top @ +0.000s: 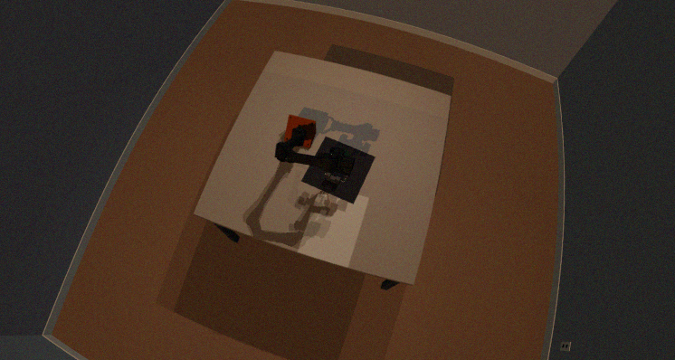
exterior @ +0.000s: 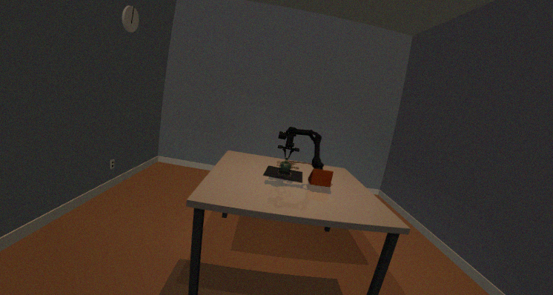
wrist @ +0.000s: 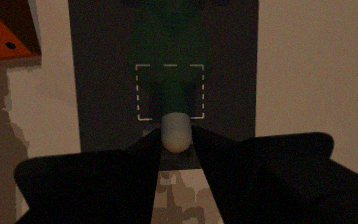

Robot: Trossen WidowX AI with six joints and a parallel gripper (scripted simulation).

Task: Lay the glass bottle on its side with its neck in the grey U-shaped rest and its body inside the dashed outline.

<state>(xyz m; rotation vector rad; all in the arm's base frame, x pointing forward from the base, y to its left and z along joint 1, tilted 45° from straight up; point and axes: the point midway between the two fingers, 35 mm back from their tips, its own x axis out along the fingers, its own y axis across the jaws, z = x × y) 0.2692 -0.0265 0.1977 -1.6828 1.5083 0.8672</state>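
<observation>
Now: gripper tip 40 mm to the right of the green glass bottle and 30 mm above it. From my gripper tip the other things lie so: dark mat: 120 mm below, 60 mm to the left.
</observation>
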